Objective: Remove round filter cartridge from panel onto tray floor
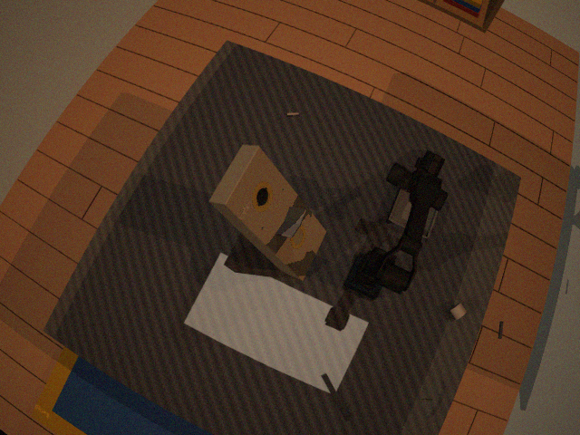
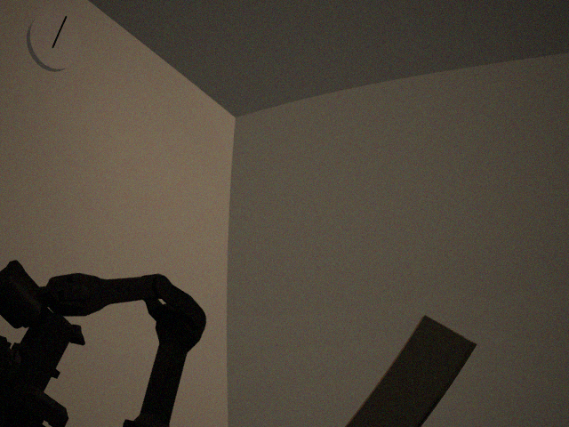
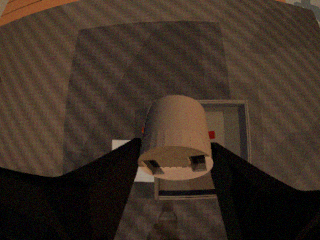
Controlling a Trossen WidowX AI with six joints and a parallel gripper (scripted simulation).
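Now: gripper tip right at the round cartridge. From my gripper tip the other things lie so: grey flap (220 mm ahead, 340 mm to the left, 10 mm above); pale block (370 mm behind, 190 mm to the left, 130 mm below); grey tray (50 mm behind, 150 mm below).
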